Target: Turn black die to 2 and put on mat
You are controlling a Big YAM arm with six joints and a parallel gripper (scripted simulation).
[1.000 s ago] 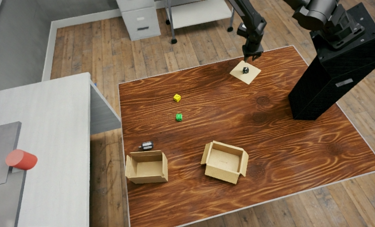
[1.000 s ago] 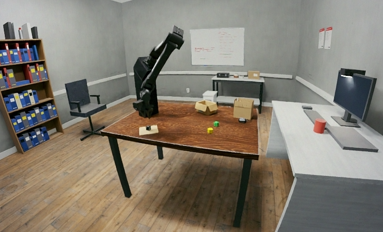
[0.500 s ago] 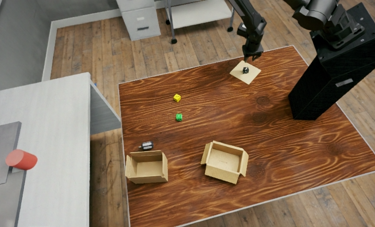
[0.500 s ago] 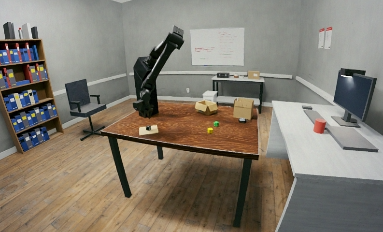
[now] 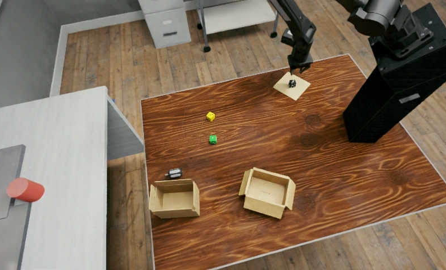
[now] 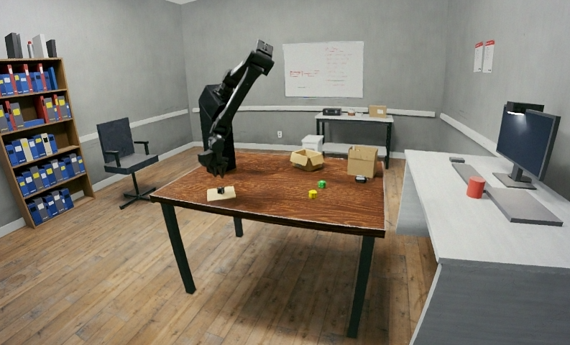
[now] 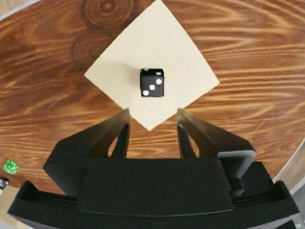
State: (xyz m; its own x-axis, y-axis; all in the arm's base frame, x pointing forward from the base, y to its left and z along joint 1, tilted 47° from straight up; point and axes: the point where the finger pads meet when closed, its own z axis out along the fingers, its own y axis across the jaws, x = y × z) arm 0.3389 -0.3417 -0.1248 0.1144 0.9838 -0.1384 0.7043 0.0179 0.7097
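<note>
My hand is 8 cm above the black die. The rest, counted from my hand: yellow die: 46 cm ahead, 6 cm to the left, 8 cm below; mat: 9 cm below; green die: 48 cm ahead, 18 cm to the left, 8 cm below.
</note>
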